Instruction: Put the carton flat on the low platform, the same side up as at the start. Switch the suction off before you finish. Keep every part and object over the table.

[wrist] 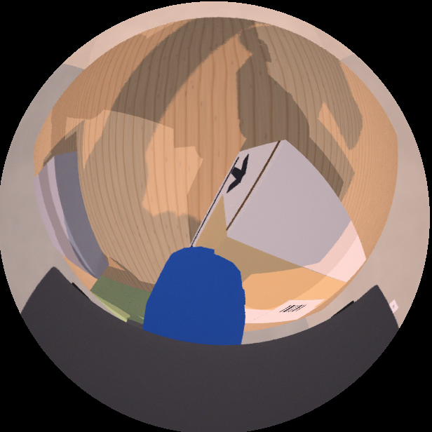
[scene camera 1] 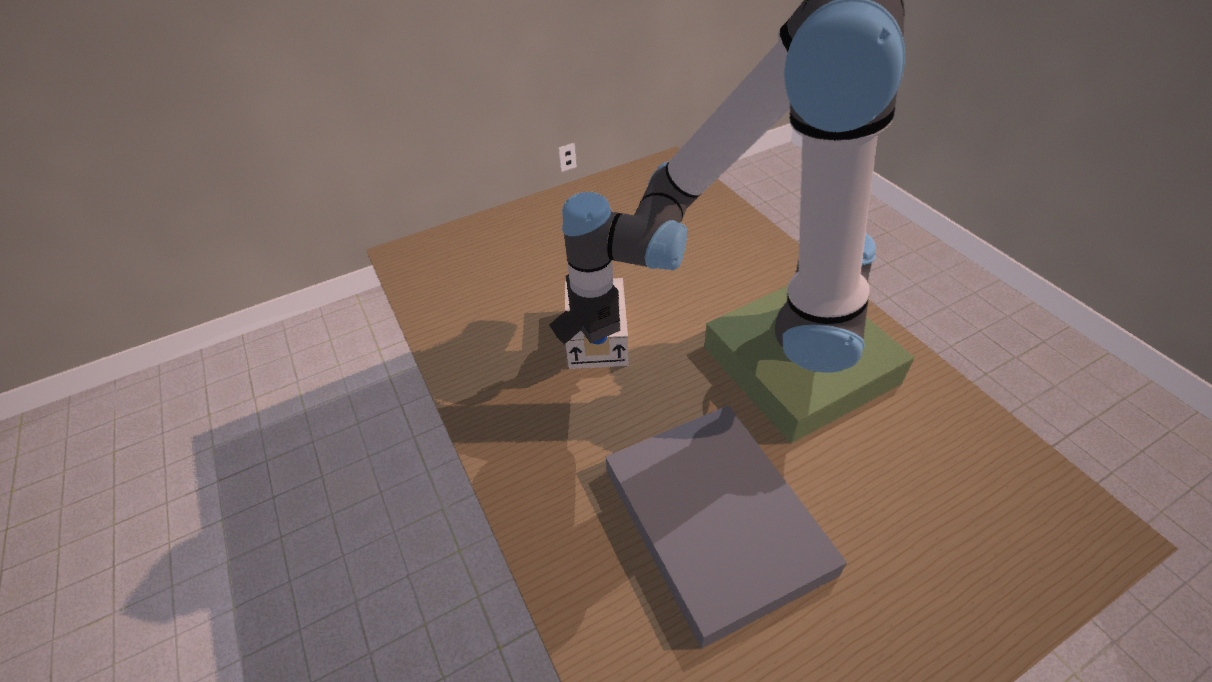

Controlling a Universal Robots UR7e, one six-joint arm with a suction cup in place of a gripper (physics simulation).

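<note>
The white carton (scene camera 1: 597,357) (wrist: 292,200) stands on the wooden table near its left edge, with tan tape and black arrows that point up on its front face. My gripper, a blue suction cup (scene camera 1: 598,340) (wrist: 195,295), is pressed on the carton's top near the front edge, and its suction is on. The spot where they touch is hidden under the cup. The low platform (scene camera 1: 737,525) (wrist: 82,210), a flat grey slab, lies apart from the carton, toward the front of the table in the scene view and at the left in the wrist view.
The arm stands on a green base block (scene camera 1: 754,366) (wrist: 120,295), to the right of the carton and behind the platform in the scene view. The table's left edge runs close to the carton, with tiled floor (scene camera 1: 339,508) beyond it. A wall with an outlet (scene camera 1: 567,156) stands behind the table.
</note>
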